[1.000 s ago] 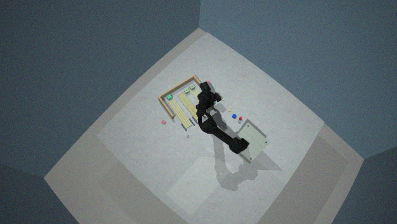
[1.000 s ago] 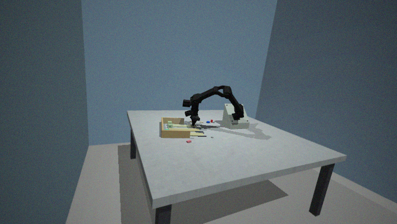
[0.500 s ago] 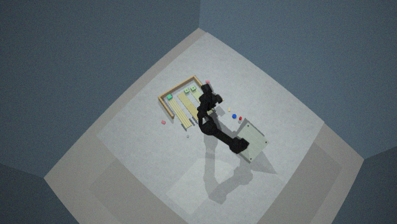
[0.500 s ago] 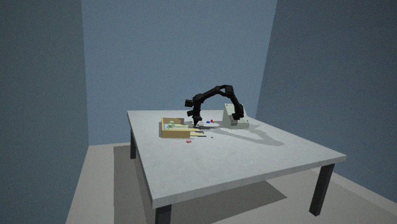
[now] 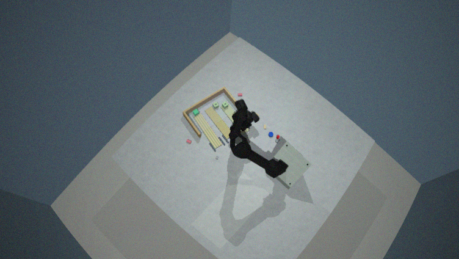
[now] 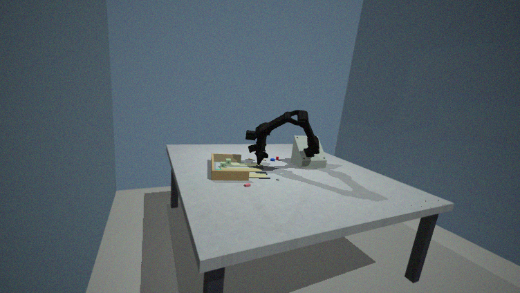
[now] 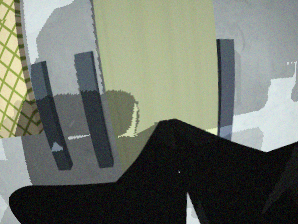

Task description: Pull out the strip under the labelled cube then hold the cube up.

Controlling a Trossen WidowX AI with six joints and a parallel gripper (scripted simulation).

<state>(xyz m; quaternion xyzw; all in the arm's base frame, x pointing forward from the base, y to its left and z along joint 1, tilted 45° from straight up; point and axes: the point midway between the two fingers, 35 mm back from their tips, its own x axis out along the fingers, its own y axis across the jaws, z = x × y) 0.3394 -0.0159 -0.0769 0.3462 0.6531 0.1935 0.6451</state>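
The blue piece is 15 cm behind my gripper tip and 9 cm to the right of it. Also, from my gripper tip: red piece 20 cm behind, 10 cm to the right.
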